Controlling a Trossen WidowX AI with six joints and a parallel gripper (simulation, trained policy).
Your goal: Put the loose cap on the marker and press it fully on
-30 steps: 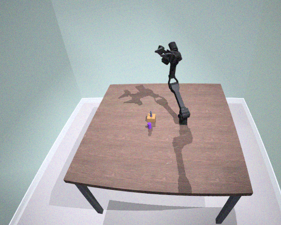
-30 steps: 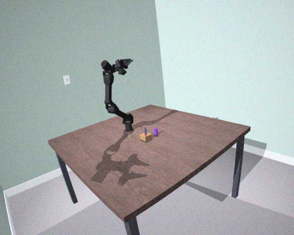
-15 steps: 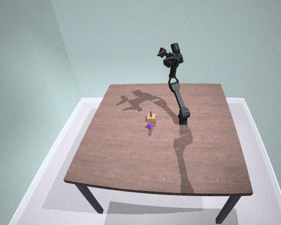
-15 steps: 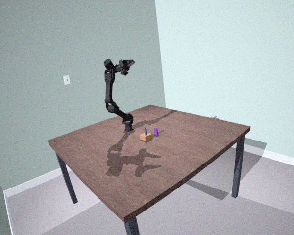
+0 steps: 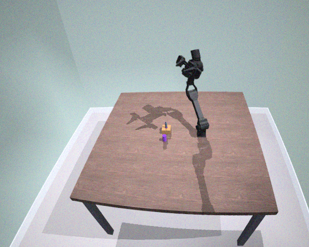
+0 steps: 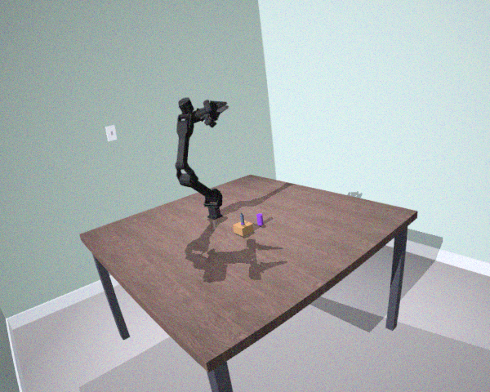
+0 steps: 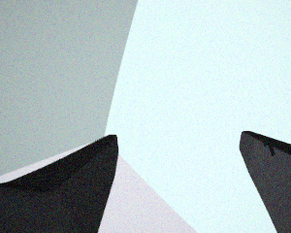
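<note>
Now: the purple cap 140 mm ahead of my gripper tip, 10 mm to the left of it and 560 mm below it. Also, from my gripper tip: orange holder block: 130 mm ahead, 100 mm to the right, 570 mm below; then dark blue marker: 130 mm ahead, 100 mm to the right, 510 mm below.
</note>
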